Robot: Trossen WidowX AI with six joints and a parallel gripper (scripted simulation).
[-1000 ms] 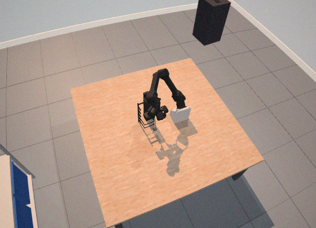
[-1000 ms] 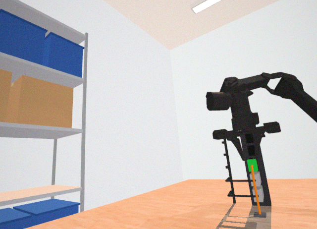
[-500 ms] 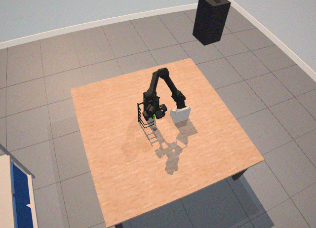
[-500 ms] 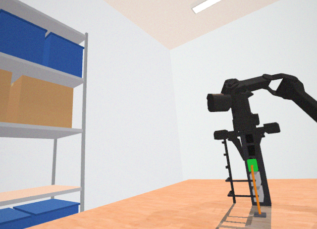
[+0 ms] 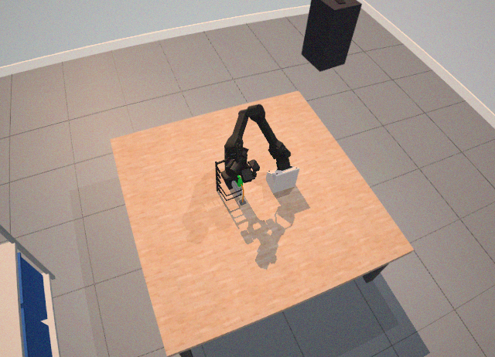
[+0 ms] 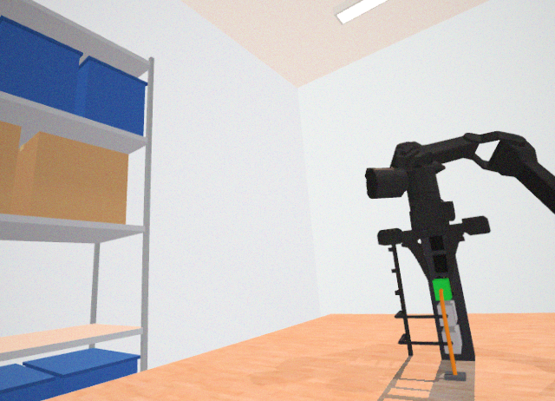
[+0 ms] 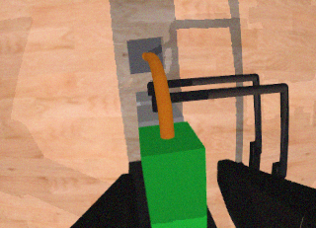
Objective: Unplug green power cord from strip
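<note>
Now: the green plug 30 mm to the right of my gripper tip and 10 mm below it. From my gripper tip the other things lie so: anchor 150 mm below, 40 mm to the left.
</note>
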